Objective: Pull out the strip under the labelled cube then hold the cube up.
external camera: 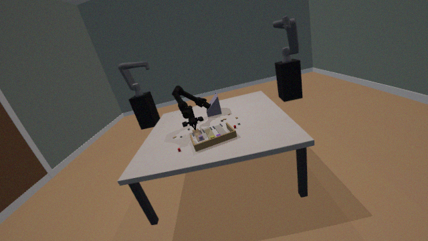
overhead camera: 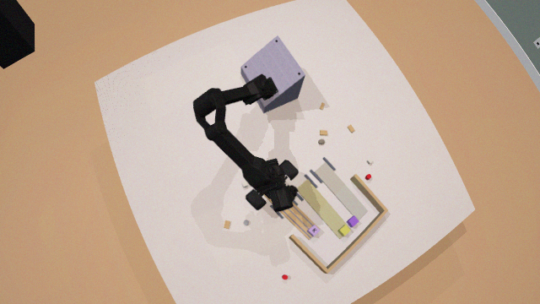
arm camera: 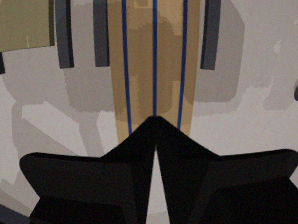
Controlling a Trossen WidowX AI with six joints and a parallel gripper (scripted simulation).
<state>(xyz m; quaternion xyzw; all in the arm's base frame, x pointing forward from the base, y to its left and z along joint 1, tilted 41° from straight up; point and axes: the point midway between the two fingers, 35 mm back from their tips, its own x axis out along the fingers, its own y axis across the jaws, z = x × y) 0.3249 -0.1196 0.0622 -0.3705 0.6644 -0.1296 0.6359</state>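
The grey bit is 7 cm ahead of my gripper tip and 12 cm to the right of it.
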